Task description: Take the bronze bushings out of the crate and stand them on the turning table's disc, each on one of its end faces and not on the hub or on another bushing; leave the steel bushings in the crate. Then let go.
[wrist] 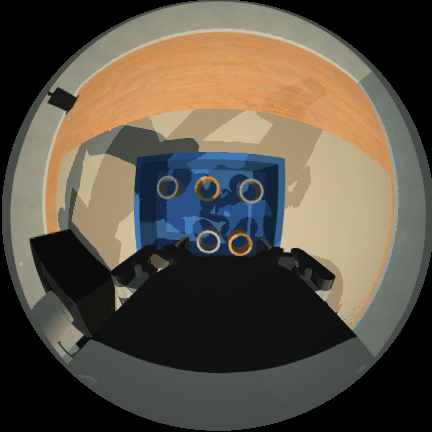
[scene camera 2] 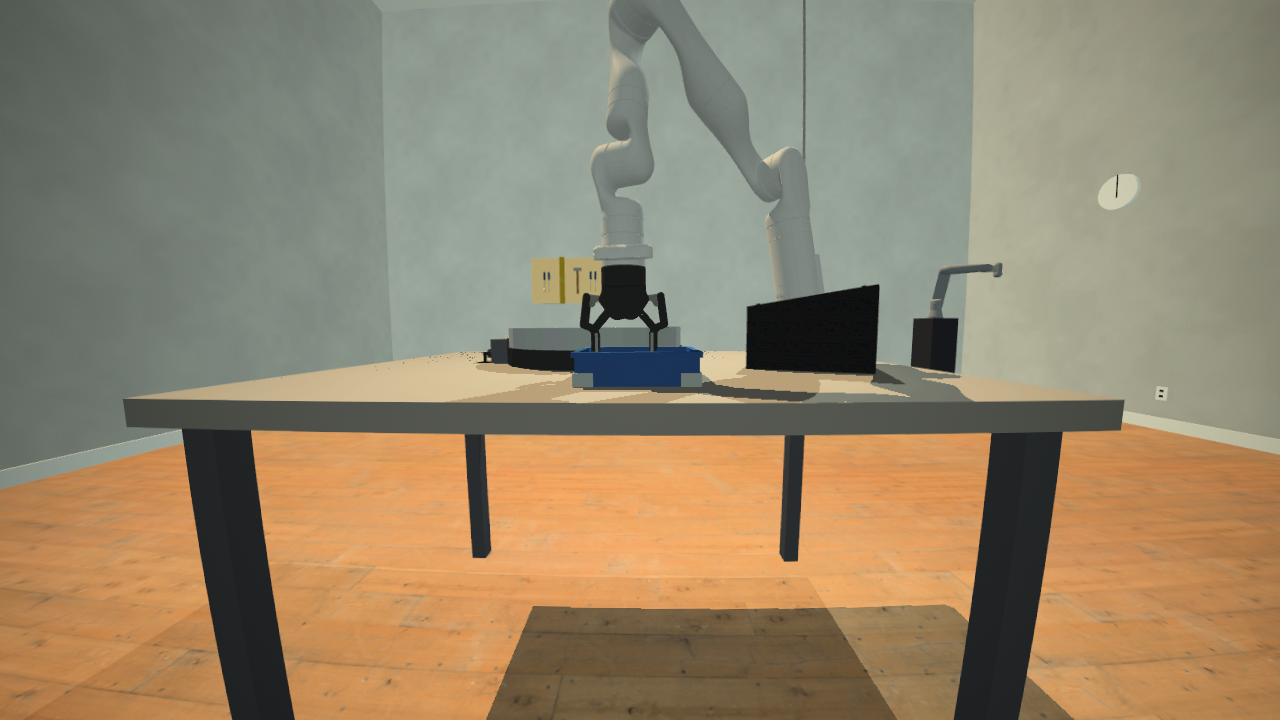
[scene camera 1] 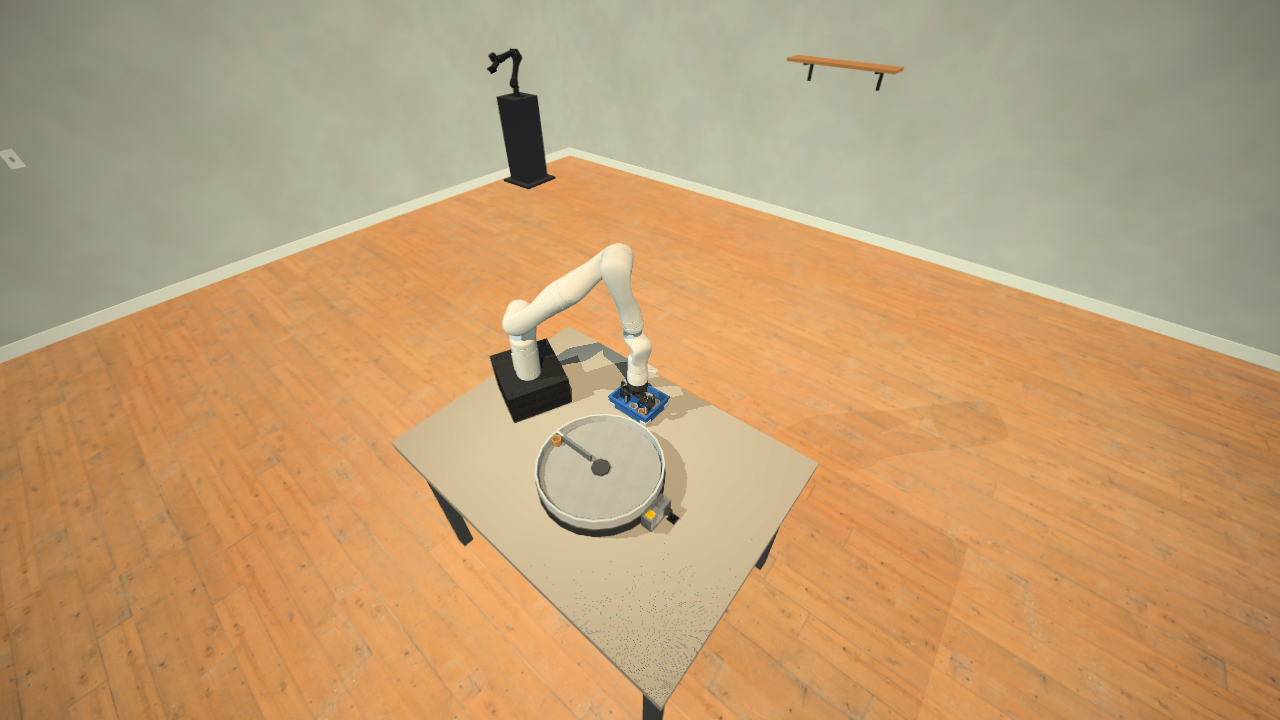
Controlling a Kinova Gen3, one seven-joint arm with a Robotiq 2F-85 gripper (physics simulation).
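Places are measured from the arm's base along level axes (x ahead, y left, z up), in millimetres.
Where they show: gripper, fingertip midpoint: (wrist: 222, 245) (scene camera 1: 637, 406); arm's base at its link origin: (wrist: 61, 305) (scene camera 2: 798, 301) (scene camera 1: 528, 371).
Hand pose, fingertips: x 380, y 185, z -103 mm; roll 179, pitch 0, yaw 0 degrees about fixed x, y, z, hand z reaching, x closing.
Each offset is from my fingertips to the top centre of the thing. "spot": to the spot under its first point.
In the wrist view, the blue crate @(23 mm back, 39 mm left, 11 mm up) (scene camera 1: 624, 412) (scene camera 2: 635, 368) (wrist: 282, 200) holds two bronze bushings, one in the upper row @(spot: 7 mm back, 71 mm left, 8 mm down) (wrist: 218, 188) and one in the lower row @(spot: 39 mm ahead, 1 mm right, 8 mm down) (wrist: 251, 244). Three steel bushings @(77 mm back, 74 mm left, 8 mm down) (wrist: 158, 187) @(35 mm ahead, 70 mm left, 8 mm down) (wrist: 262, 191) @(19 mm back, 2 mm left, 8 mm down) (wrist: 197, 242) are also in the crate. Another bronze bushing @(105 mm back, 317 mm right, 40 mm up) (scene camera 1: 556, 439) stands on the turning table's disc @(83 mm ahead, 301 mm right, 22 mm up) (scene camera 1: 608, 501), near the rim at the bar's outer end. My gripper (scene camera 1: 638, 400) (scene camera 2: 624, 347) (wrist: 222, 245) is open and empty, pointing down over the crate, fingertips about at its rim. The lower bronze and steel bushings show between the fingers in the wrist view.
The turning table has a raised rim @(spot: 182 mm ahead, 116 mm right, 25 mm up) (scene camera 2: 537, 338), a dark central hub @(83 mm ahead, 301 mm right, 22 mm up) (scene camera 1: 600, 467) and a bar @(spot: 18 mm back, 303 mm right, 39 mm up) (scene camera 1: 577, 448) from the hub towards the rim. A small grey box @(317 mm ahead, 307 mm right, 19 mm up) (scene camera 1: 655, 515) sits at its side. The arm's black base block (scene camera 1: 541, 398) (scene camera 2: 812, 333) (wrist: 75, 270) stands beside the crate.
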